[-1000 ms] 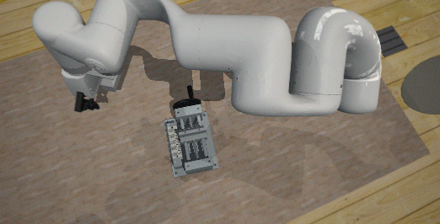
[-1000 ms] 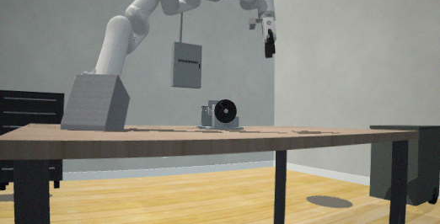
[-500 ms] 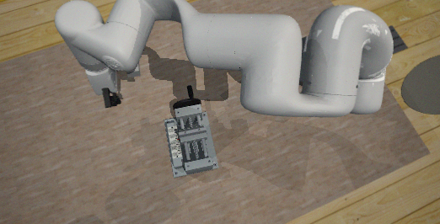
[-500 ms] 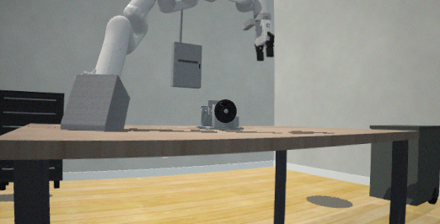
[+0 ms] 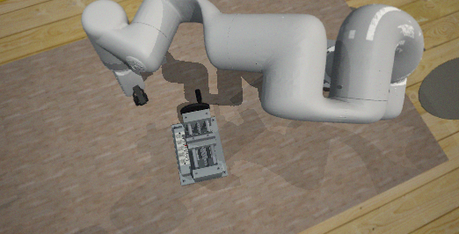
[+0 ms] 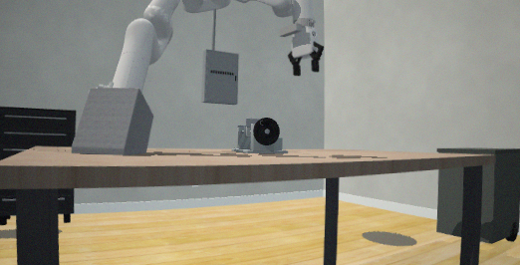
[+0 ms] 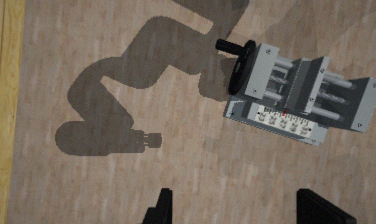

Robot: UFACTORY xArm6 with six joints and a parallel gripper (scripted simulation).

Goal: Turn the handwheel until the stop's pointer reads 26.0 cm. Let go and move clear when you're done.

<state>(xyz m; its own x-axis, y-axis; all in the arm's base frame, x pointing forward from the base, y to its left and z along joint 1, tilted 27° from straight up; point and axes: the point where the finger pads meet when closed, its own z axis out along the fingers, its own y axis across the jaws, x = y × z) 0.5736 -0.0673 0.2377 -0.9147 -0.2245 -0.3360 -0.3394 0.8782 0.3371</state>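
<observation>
Now: the handwheel 20 cm below my hand, 15 cm behind it and 1 cm to the right of it. The rest, counted from my hand: stop carriage (20 cm below, 13 cm behind, 11 cm to the left).
</observation>
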